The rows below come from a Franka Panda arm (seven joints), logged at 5 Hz.
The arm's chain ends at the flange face. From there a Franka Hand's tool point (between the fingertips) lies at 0.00 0.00 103.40 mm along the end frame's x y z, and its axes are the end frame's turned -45 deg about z.
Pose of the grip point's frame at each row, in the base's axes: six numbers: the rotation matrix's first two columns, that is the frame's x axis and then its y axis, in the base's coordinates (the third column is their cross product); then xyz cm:
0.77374, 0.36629, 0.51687, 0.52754, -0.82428, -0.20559, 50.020, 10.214, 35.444
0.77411, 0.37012, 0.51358, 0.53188, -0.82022, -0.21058, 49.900, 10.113, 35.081
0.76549, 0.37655, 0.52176, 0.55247, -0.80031, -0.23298, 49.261, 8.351, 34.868
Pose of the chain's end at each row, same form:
0.92014, -0.32385, 0.22011, -0.17409, -0.84186, -0.51086, 46.393, 5.750, 44.037
0.92347, -0.31827, 0.21425, -0.17128, -0.84170, -0.51206, 46.350, 5.603, 43.682
0.93194, -0.29964, 0.20420, -0.15063, -0.83217, -0.53368, 45.850, 3.526, 43.354

